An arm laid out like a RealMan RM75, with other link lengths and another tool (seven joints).
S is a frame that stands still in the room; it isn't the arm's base.
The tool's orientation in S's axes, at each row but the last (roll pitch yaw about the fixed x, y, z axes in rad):
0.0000 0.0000 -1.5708
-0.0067 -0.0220 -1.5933
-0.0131 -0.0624 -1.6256
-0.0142 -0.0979 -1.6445
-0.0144 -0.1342 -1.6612
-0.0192 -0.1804 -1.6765
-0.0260 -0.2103 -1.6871
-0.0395 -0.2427 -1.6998
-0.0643 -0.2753 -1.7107
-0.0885 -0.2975 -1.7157
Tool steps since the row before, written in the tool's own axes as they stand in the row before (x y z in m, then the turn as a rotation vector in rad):
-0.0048 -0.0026 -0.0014 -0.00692 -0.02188 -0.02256
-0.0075 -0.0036 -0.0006 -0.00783 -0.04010 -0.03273
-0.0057 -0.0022 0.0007 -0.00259 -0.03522 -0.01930
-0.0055 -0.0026 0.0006 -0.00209 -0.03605 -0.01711
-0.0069 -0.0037 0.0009 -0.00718 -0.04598 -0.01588
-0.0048 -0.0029 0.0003 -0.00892 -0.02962 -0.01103
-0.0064 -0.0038 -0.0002 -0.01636 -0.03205 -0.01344
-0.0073 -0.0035 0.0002 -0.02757 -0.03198 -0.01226
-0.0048 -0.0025 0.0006 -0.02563 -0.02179 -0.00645
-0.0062 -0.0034 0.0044 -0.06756 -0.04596 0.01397
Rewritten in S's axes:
-0.0026 0.0048 -0.0014 -0.02188 0.00692 -0.02256
-0.0034 0.0076 -0.0007 -0.04015 0.00802 -0.03262
-0.0019 0.0058 0.0004 -0.03534 0.00335 -0.01896
-0.0022 0.0057 0.0001 -0.03616 0.00313 -0.01672
-0.0030 0.0073 0.0000 -0.04556 0.00923 -0.01604
-0.0024 0.0051 -0.0005 -0.02893 0.01001 -0.01189
-0.0031 0.0066 -0.0014 -0.03062 0.01704 -0.01574
-0.0025 0.0076 -0.0014 -0.02907 0.02809 -0.01729
-0.0018 0.0051 -0.0006 -0.01869 0.02616 -0.01181
-0.0019 0.0077 0.0027 -0.03399 0.07556 -0.00262

